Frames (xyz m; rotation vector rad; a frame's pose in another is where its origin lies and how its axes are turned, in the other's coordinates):
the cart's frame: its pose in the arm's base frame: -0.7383 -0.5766 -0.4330 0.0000 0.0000 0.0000
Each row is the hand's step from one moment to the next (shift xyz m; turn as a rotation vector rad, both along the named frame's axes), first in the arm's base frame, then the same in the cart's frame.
Working: the arm's base frame: its pose in the cart's frame: 0.7383 0.5766 0.4330 0.0000 0.0000 0.0000

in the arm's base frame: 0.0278 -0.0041 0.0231 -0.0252 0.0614 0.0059
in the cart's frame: 0.0278 -0.0041 0.0231 -0.0252 0.0614 0.0059
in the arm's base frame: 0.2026 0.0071 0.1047 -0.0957 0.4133 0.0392
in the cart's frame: 0.2026 0.0071 0.1047 -0.0957 0.4133 0.0392
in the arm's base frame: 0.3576 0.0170 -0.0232 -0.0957 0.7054 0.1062
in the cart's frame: 0.3576 0.0170 -0.0232 -0.0957 0.7054 0.1062
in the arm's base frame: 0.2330 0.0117 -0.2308 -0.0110 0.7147 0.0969
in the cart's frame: 0.2330 0.0117 -0.2308 -0.0110 0.7147 0.0969
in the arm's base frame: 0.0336 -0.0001 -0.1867 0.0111 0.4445 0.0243
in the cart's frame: 0.0336 -0.0001 -0.1867 0.0111 0.4445 0.0243
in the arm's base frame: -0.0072 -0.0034 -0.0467 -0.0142 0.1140 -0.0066
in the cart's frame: -0.0072 -0.0034 -0.0467 -0.0142 0.1140 -0.0066
